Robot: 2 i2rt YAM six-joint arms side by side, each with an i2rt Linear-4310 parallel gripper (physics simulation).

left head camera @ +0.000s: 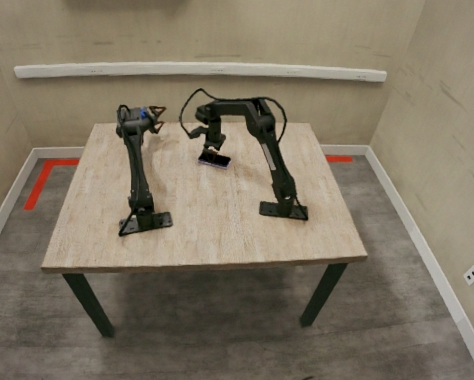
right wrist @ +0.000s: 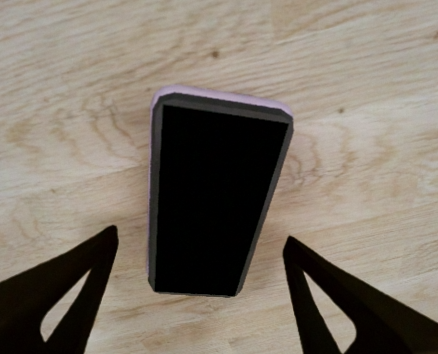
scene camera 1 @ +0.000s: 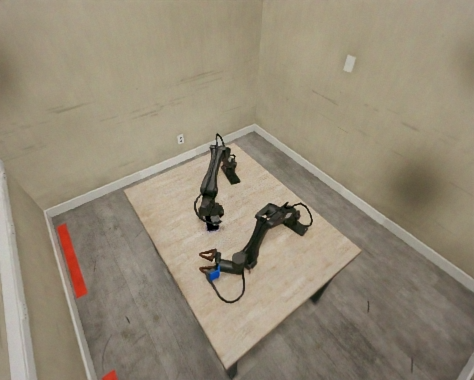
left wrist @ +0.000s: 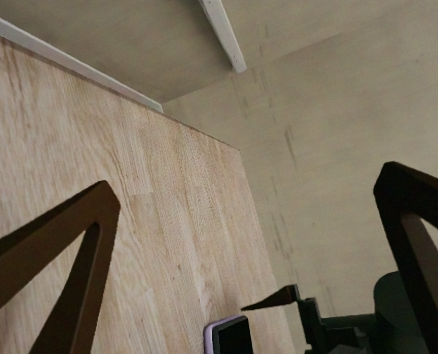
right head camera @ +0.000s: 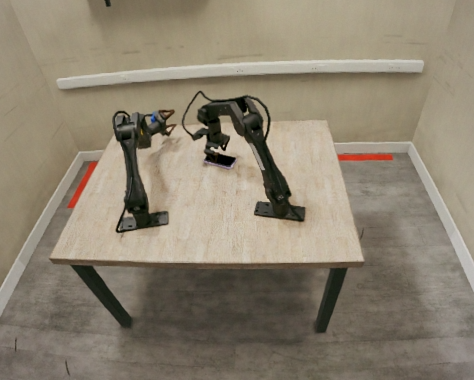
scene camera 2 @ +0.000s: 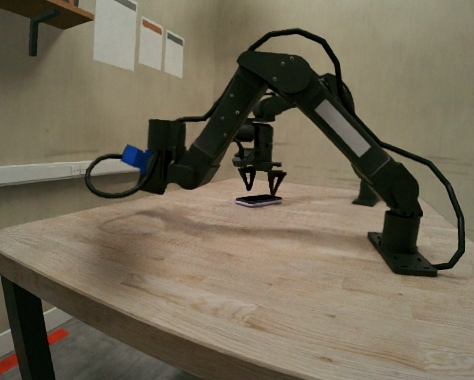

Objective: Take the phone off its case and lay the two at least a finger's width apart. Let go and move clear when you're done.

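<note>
The black phone (left head camera: pixel 222 160) (right head camera: pixel 226 161) (scene camera 2: pixel 258 199) (left wrist: pixel 235 337) (right wrist: pixel 215 200) lies screen up in its lilac case (scene camera 2: pixel 257 204) (left wrist: pixel 208 340) (right wrist: pixel 220 94) on the table. The case's rim shows along the far end and left side in the right wrist view. My right gripper (scene camera 2: pixel 261 192) (right wrist: pixel 204 239) is open and points down just above the phone's near end, its fingers on either side in the right wrist view. My left gripper (left head camera: pixel 162 119) (right head camera: pixel 174 120) (scene camera 1: pixel 201 262) is open and empty, raised above the table away from the phone. Its fingertips are hidden in scene camera 2.
The wooden table (left head camera: pixel 200 225) (right head camera: pixel 200 225) (scene camera 1: pixel 280 295) (scene camera 2: pixel 250 280) carries both arm bases (left head camera: pixel 145 223) (left head camera: pixel 284 210). In scene camera 2 the left arm (scene camera 2: pixel 345 125) arches across the foreground. Walls stand behind the table, with a white rail (left head camera: pixel 200 69) (right head camera: pixel 240 71).
</note>
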